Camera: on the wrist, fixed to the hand. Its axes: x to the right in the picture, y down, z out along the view.
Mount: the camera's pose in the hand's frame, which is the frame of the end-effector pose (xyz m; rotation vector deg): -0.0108 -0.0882 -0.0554 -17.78 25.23 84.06
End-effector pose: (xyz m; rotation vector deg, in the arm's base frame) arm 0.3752 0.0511 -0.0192 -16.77 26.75 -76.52
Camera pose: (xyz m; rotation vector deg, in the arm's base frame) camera 0.2708 0.0458 -0.0251 7.48 56.76 7.83
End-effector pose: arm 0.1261 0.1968 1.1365 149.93 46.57 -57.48
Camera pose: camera 0.0996 0.2863 1.1840 127.29 -47.34 6.86
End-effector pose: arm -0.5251 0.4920 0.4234 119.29 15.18 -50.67
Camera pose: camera -0.5470 0.5912 0.3981 88.15 -44.89 27.08
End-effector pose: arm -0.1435 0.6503 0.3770 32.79 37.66 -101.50
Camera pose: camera -0.2221 0.7166 0.3570 51.25 30.17 -9.64
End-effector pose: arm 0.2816 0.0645 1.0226 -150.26 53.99 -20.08
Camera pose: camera 0.3050 0.1232 1.1061 -77.84 160.41 -20.51
